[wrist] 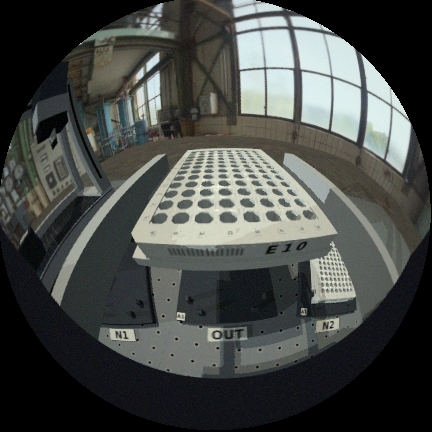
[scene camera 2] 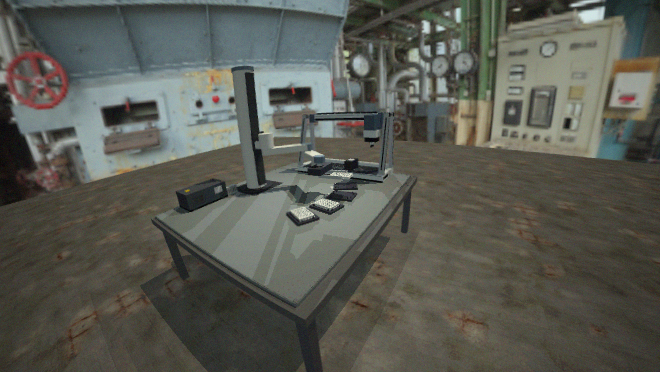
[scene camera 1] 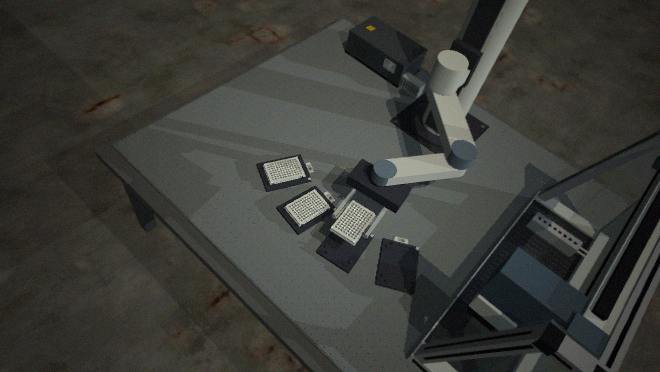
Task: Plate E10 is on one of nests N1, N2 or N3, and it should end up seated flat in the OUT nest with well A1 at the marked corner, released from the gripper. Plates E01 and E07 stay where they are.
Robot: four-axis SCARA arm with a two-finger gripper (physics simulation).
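Note:
Plate E10, white with many wells, is held level between the two long fingers. My gripper is shut on it. The plate hangs above the dark OUT nest, with a gap between them. The nest's A1 tag is at its near left corner in the wrist view. The plate's own A1 marking is too small to read. Part of the nest is hidden under the plate in scene camera 1.
Nest N1 holds no plate. A white plate sits on N2, and another on the nest beyond. A framed machine and a dark box also stand on the table.

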